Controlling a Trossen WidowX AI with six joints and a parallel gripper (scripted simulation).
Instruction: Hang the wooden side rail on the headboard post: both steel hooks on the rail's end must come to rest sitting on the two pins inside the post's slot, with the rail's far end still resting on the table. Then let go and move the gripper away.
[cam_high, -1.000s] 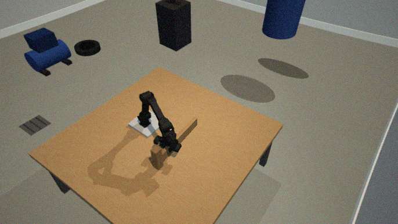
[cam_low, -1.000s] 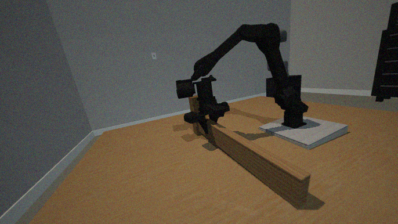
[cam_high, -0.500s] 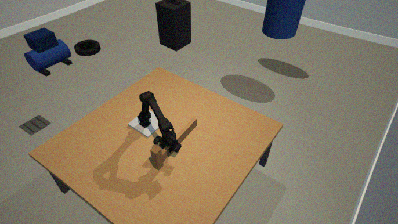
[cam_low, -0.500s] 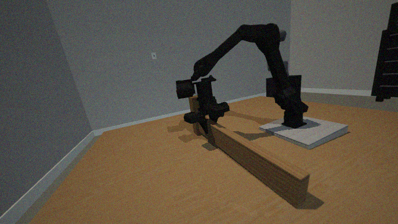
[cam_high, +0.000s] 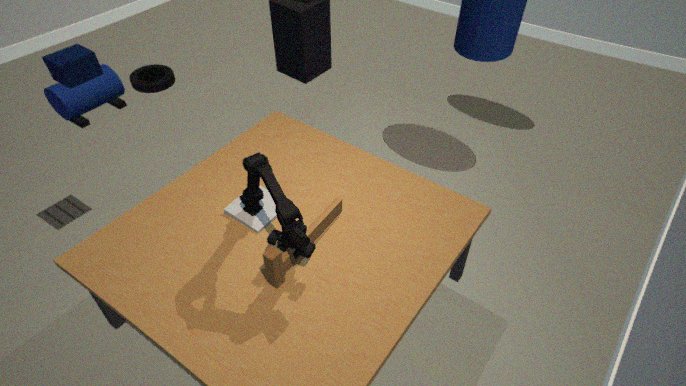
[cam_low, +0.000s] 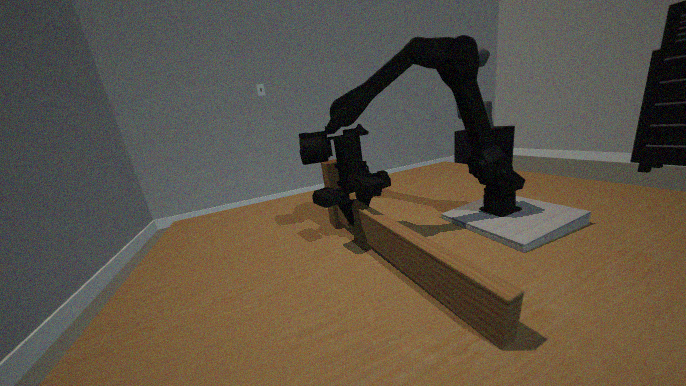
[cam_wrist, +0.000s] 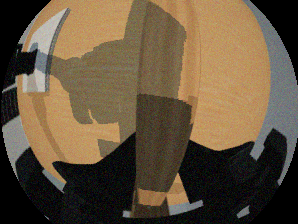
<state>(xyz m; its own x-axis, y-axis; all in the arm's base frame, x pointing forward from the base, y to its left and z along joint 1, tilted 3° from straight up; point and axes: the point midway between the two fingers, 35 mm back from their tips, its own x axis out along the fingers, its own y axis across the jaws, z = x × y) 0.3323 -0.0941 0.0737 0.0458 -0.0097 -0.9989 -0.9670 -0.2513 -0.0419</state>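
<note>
The wooden headboard post lies 1 cm ahead of my gripper tip, 11 cm to the right of it and 4 cm above it.
</note>
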